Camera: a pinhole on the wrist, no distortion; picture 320 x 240 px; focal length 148.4 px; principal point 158.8 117.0 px. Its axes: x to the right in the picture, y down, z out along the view. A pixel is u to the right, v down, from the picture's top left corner.
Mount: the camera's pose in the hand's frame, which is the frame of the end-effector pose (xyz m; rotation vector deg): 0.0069 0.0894 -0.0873 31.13 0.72 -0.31
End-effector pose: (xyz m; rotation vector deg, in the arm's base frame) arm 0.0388 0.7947 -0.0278 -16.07 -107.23 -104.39
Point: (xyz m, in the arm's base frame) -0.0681 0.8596 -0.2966
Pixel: 131 13
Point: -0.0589 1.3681 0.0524
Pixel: 157 200
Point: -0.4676 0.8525 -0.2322
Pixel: 255 22
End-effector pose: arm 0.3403 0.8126 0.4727 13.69 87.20 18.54
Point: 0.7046 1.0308 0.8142
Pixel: outside the picture
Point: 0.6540 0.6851 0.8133
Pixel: 22 160
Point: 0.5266 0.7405 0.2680
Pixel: 227 88
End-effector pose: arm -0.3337 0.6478 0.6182 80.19 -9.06 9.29
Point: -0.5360 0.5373 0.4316
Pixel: 22 48
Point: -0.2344 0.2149 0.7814
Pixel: 193 198
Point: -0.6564 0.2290 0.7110
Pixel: 52 206
